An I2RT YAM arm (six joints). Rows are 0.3 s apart.
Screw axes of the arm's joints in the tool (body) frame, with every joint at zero. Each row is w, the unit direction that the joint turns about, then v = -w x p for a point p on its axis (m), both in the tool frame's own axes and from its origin. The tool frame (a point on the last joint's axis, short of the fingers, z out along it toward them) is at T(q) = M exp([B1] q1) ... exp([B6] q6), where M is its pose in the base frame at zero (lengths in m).
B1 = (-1, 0, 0, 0.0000, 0.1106, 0.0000)
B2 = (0, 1, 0, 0.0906, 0.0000, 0.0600)
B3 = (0, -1, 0, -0.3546, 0.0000, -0.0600)
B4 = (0, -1, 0, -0.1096, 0.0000, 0.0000)
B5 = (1, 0, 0, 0.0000, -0.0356, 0.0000)
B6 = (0, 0, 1, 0.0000, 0.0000, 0.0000)
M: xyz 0.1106 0.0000 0.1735 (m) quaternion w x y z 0.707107 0 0.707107 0
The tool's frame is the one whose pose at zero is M.
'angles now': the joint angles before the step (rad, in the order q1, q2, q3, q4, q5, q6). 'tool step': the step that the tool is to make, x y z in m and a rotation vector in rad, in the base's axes. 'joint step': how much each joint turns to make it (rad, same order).
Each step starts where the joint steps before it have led.
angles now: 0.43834, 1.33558, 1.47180, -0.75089, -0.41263, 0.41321
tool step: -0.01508, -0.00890, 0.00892, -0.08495, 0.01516, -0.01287
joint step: 0.00036, -0.02401, 0.04877, -0.14216, 0.05316, -0.05194
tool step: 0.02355, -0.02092, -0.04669, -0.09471, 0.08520, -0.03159
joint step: -0.10700, 0.03640, -0.12300, 0.00922, -0.01622, -0.09882
